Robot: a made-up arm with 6 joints. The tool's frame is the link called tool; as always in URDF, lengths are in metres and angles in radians.
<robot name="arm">
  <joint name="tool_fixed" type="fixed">
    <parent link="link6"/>
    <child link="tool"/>
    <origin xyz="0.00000 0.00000 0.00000"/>
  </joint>
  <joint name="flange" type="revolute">
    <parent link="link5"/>
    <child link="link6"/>
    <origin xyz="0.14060 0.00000 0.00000"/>
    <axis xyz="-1 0 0"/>
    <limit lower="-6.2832" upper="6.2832"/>
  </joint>
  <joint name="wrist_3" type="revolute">
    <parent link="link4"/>
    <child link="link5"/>
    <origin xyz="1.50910 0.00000 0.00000"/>
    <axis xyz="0 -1 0"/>
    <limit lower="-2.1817" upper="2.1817"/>
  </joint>
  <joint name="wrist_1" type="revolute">
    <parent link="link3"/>
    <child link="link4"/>
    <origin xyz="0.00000 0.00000 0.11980"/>
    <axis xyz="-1 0 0"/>
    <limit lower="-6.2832" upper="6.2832"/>
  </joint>
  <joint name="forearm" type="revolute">
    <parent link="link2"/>
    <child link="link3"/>
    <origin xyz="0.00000 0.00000 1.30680"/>
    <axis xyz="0 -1 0"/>
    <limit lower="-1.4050" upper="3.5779"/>
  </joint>
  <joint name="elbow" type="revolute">
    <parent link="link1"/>
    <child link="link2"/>
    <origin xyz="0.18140 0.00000 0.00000"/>
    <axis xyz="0 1 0"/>
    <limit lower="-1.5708" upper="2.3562"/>
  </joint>
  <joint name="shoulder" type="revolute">
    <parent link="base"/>
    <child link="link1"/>
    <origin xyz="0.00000 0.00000 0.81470"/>
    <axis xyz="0 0 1"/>
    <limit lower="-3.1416" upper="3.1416"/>
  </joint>
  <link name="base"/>
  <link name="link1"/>
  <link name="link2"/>
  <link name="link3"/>
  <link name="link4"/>
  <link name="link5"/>
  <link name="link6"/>
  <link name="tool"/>
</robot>
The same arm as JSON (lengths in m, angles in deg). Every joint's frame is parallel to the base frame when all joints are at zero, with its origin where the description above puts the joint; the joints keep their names.
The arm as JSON. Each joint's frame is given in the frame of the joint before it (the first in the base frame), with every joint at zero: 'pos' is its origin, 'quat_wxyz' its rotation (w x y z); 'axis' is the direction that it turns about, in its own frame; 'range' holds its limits. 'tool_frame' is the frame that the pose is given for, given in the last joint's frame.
{
  "length_unit": "m",
  "angle_unit": "deg",
  "joints": [
    {
      "joint": "shoulder",
      "pos": [
        0.0,
        0.0,
        0.8147
      ],
      "quat_wxyz": [
        1.0,
        0.0,
        0.0,
        0.0
      ],
      "axis": [
        0.0,
        0.0,
        1.0
      ],
      "range": [
        -180.0,
        180.0
      ]
    },
    {
      "joint": "elbow",
      "pos": [
        0.1814,
        0.0,
        0.0
      ],
      "quat_wxyz": [
        1.0,
        0.0,
        0.0,
        0.0
      ],
      "axis": [
        0.0,
        1.0,
        0.0
      ],
      "range": [
        -90.0,
        135.0
      ]
    },
    {
      "joint": "forearm",
      "pos": [
        0.0,
        0.0,
        1.3068
      ],
      "quat_wxyz": [
        1.0,
        0.0,
        0.0,
        0.0
      ],
      "axis": [
        0.0,
        -1.0,
        0.0
      ],
      "range": [
        -80.5,
        205.0
      ]
    },
    {
      "joint": "wrist_1",
      "pos": [
        0.0,
        0.0,
        0.1198
      ],
      "quat_wxyz": [
        1.0,
        0.0,
        0.0,
        0.0
      ],
      "axis": [
        -1.0,
        0.0,
        0.0
      ],
      "range": [
        -360.0,
        360.0
      ]
    },
    {
      "joint": "wrist_3",
      "pos": [
        1.5091,
        0.0,
        0.0
      ],
      "quat_wxyz": [
        1.0,
        0.0,
        0.0,
        0.0
      ],
      "axis": [
        0.0,
        -1.0,
        0.0
      ],
      "range": [
        -125.0,
        125.0
      ]
    },
    {
      "joint": "flange",
      "pos": [
        0.1406,
        0.0,
        0.0
      ],
      "quat_wxyz": [
        1.0,
        0.0,
        0.0,
        0.0
      ],
      "axis": [
        -1.0,
        0.0,
        0.0
      ],
      "range": [
        -360.0,
        360.0
      ]
    }
  ],
  "tool_frame": {
    "pos": [
      0.0,
      0.0,
      0.0
    ],
    "quat_wxyz": [
      1.0,
      0.0,
      0.0,
      0.0
    ]
  }
}

